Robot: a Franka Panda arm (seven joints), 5 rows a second.
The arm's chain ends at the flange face. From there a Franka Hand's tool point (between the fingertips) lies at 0.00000 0.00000 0.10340 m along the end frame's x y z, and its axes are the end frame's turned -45 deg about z.
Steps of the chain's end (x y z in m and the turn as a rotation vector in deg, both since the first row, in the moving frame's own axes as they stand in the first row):
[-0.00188, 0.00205, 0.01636, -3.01, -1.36, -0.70]
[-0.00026, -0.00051, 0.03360, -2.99, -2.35, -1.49]
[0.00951, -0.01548, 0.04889, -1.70, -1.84, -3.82]
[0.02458, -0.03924, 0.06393, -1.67, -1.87, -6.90]
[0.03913, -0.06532, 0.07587, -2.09, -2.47, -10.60]
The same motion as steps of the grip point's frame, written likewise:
[-0.00834, 0.00226, 0.01619, -1.17, -3.09, -0.70]
[-0.00662, 0.00036, 0.03337, -0.45, -3.78, -1.49]
[0.01315, -0.00425, 0.04879, 0.10, -2.50, -3.82]
[0.04061, -0.01035, 0.06383, 0.14, -2.50, -6.90]
[0.06803, -0.01846, 0.07571, 0.27, -3.22, -10.60]

